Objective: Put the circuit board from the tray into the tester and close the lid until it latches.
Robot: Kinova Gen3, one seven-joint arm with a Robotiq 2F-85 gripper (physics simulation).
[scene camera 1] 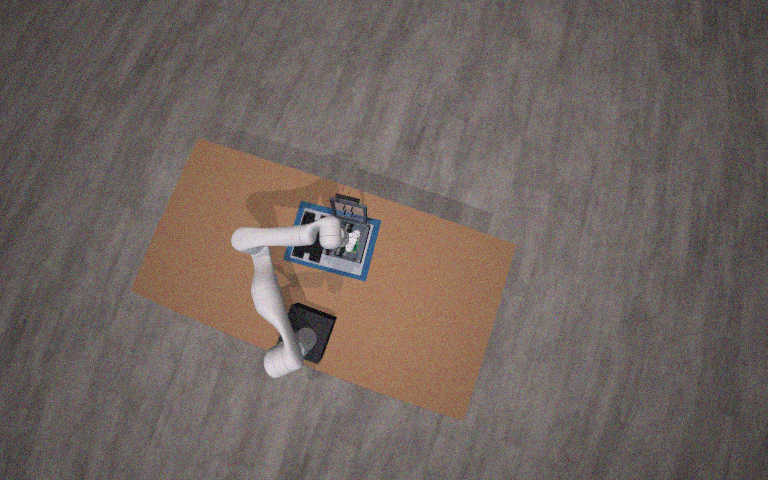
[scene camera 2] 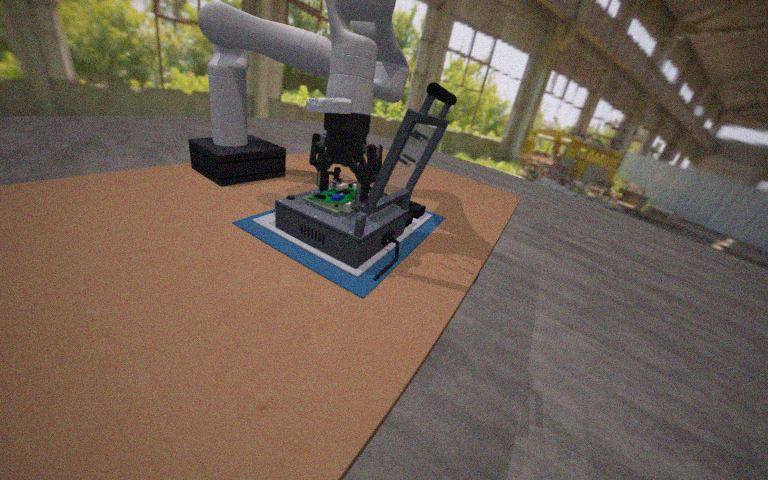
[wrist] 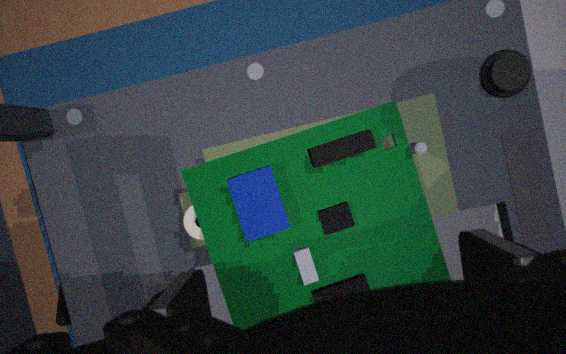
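Pixels of known places: gripper, fingertip midpoint: (scene camera 2: 340,197) (wrist: 332,279); arm's base, link origin: (scene camera 1: 305,338) (scene camera 2: 230,142).
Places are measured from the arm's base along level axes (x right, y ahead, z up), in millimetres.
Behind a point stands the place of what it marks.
Observation:
The green circuit board (scene camera 2: 332,196) @(x 28, y 475, z 3 mm) (wrist: 331,211) @(x 13, y 455, z -5 mm) (scene camera 1: 354,249) @(x 37, y 435, z -10 mm) lies on the pale green bed (wrist: 422,116) @(x 41, y 423, z -16 mm) of the dark grey tester (scene camera 2: 334,233) @(x 62, y 523, z -35 mm) (scene camera 1: 359,251) @(x 60, y 436, z -25 mm), turned a little askew to the bed. The tester's lid (scene camera 2: 390,157) @(x 39, y 583, z 95 mm) (scene camera 1: 350,210) @(x -31, y 573, z 86 mm) stands tilted up and open, with its handle (scene camera 2: 440,93) @(x -3, y 608, z 181 mm) at the top. My gripper (scene camera 2: 344,186) @(x -11, y 456, z -12 mm) hangs just above the board with its fingers open, one on each side, and holds nothing. In the wrist view only the gripper's dark body (wrist: 352,316) shows along the bottom edge. The black tray (scene camera 1: 306,219) @(x -243, y 479, z -67 mm) lies left of the tester.
Tester and tray sit on a white plate on a blue mat (scene camera 2: 334,276) @(x 89, y 559, z -83 mm) (scene camera 1: 373,248) @(x 108, y 478, z -83 mm) (wrist: 211,38) @(x 90, y 506, z -83 mm) on the brown table (scene camera 2: 263,357) @(x 233, y 610, z -85 mm) (scene camera 1: 430,310) @(x 467, y 315, z -85 mm). A black latch hook (scene camera 2: 389,257) @(x -23, y 578, z -83 mm) hangs at the tester's front corner. The arm's black base (scene camera 2: 234,159) @(x 39, y 115, z -19 mm) (scene camera 1: 315,329) @(x 22, y 50, z -3 mm) stands behind.

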